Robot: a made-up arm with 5 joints.
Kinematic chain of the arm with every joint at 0, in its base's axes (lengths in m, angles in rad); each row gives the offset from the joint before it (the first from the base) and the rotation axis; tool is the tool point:
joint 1: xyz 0 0 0.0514 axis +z
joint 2: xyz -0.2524 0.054 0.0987 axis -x
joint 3: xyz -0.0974 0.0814 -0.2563 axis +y
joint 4: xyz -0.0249 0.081 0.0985 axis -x
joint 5: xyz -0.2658 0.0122 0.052 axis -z
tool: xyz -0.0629 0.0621 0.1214
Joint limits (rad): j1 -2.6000..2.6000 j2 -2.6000..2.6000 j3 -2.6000..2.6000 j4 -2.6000..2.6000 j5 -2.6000..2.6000
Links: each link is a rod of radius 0.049 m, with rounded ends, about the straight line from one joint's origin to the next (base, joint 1, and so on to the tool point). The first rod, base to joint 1, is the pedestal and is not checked.
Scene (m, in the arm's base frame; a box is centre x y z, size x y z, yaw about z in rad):
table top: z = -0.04
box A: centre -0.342 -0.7 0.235 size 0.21 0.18 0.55 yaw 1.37
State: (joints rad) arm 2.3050 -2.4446 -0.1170 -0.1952 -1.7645
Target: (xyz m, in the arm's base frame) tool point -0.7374 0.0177 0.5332
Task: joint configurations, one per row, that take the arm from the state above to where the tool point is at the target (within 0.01 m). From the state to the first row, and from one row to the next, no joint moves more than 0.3 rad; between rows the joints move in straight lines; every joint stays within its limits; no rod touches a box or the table.
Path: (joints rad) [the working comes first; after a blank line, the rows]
Joints at the target: 0.5466 -2.4226 -1.2476 -0.7827 -1.8704
Straight joint move there: touches box A.

1: 2.1433 -2.4757 -0.3734 0.0601 -1.7687
2: 1.9817 -2.5068 -0.6297 0.3153 -1.7728
3: 1.8200 -2.5378 -0.8861 0.5706 -1.7770
4: 1.6583 -2.5689 -1.1425 0.8259 -1.7811
5: 1.4967 -2.6000 -1.3988 1.0812 -1.7853
6: 1.3609 -2.5747 -1.3772 0.8149 -1.7975
7: 1.2252 -2.5493 -1.3556 0.5486 -1.8096
8: 1.0895 -2.5240 -1.3340 0.2823 -1.8218
9: 0.9538 -2.4986 -1.3124 0.0161 -1.8339
10: 0.8181 -2.4733 -1.2908 -0.2502 -1.8461
11: 0.6823 -2.4479 -1.2692 -0.5165 -1.8583
12: 0.5466 -2.4226 -1.2476 -0.7827 -1.8704

